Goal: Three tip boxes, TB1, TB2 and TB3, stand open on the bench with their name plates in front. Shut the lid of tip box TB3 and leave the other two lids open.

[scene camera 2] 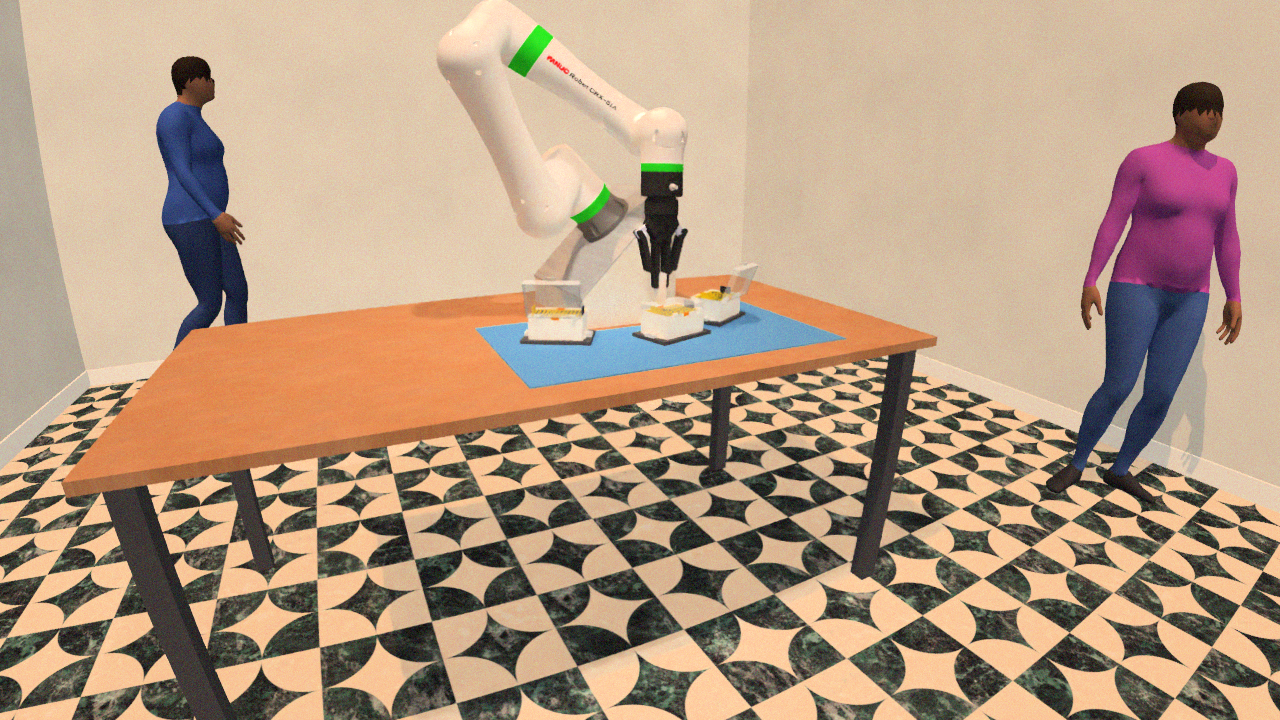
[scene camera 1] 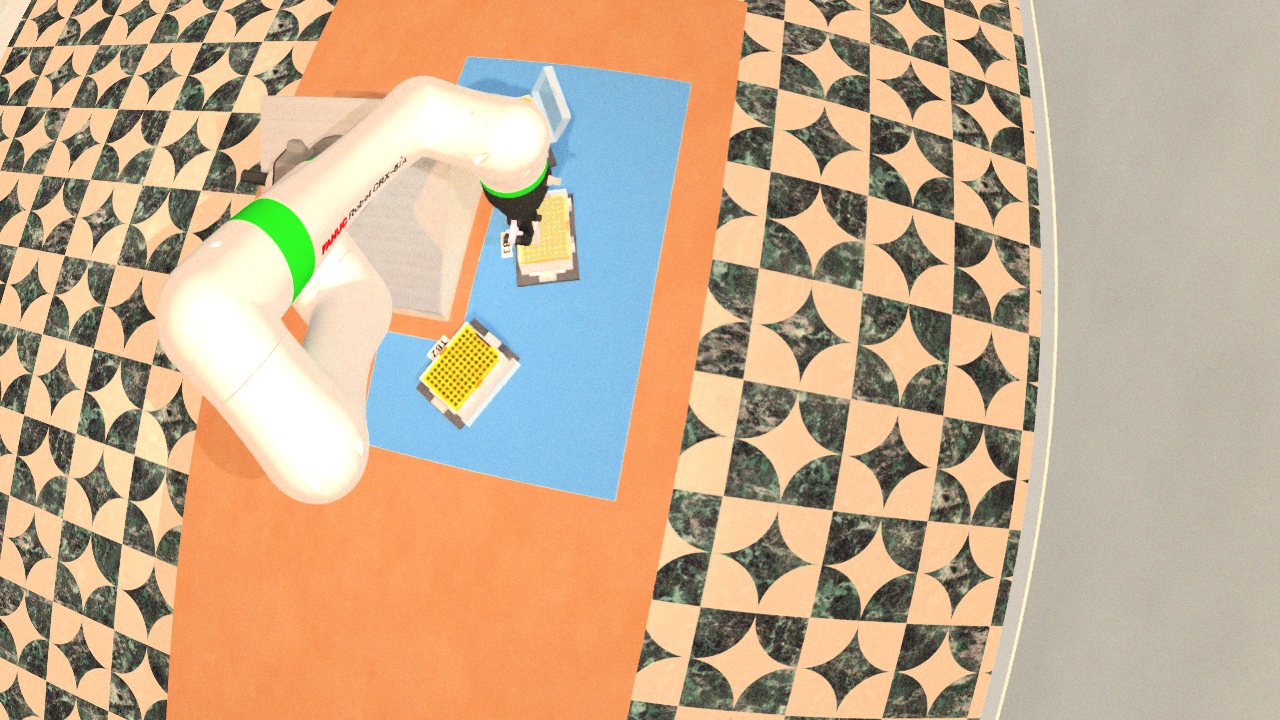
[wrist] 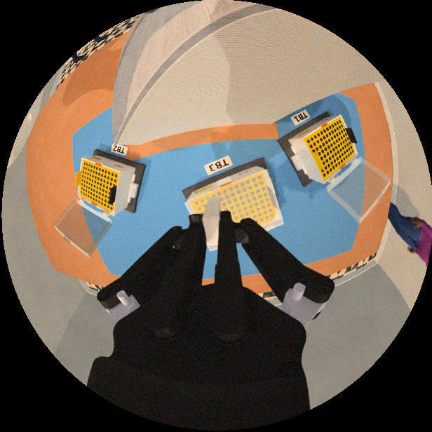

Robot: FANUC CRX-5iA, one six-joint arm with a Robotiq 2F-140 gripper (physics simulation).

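Seen in the pictures: gripper, fingertip midpoint: (scene camera 2: 659, 303) (scene camera 1: 531, 240); arm's base at its link origin: (scene camera 2: 607, 221).
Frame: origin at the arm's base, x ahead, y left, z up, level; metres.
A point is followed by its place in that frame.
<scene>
Tip box TB3 (scene camera 1: 553, 234) {x 0.352, y 0.020, z -0.157 m} (scene camera 2: 675, 324) {x 0.382, y 0.014, z -0.195 m} (wrist: 257, 192) stands in the middle; its clear lid lies down over the pale-looking yellow tip rack. Whether it is fully latched I cannot tell. Tip box TB2 (scene camera 1: 458, 365) (scene camera 2: 556, 327) {x 0.301, y -0.235, z -0.197 m} (wrist: 99, 184) is open, its clear lid (scene camera 2: 550, 295) {x 0.333, y -0.256, z -0.118 m} (wrist: 83, 228) standing back. Tip box TB1 (scene camera 2: 721, 308) {x 0.286, y 0.192, z -0.194 m} (wrist: 331, 148) is open, with its raised lid (scene camera 1: 551, 103) {x 0.280, y 0.255, z -0.139 m} (scene camera 2: 742, 279) {x 0.299, y 0.241, z -0.121 m} (wrist: 360, 190); the arm hides much of its body in scene camera 1. My gripper (scene camera 2: 660, 282) {x 0.320, y 0.004, z -0.159 m} (wrist: 214, 207) is shut and empty, upright above TB3, with a gap below the fingertips.
The blue mat (scene camera 1: 572, 402) {x 0.443, y -0.221, z -0.234 m} (scene camera 2: 554, 368) {x 0.461, y -0.288, z -0.234 m} (wrist: 170, 200) lies on the orange bench (scene camera 1: 402, 582) {x 0.226, y -0.600, z -0.237 m} (scene camera 2: 295, 394) {x 0.416, y -0.778, z -0.237 m}. Name plates TB3 (wrist: 218, 164), TB2 (wrist: 119, 149) and TB1 (wrist: 300, 117) lie in front of the boxes. Two people (scene camera 2: 192, 188) (scene camera 2: 1172, 223) stand beyond the bench.
</scene>
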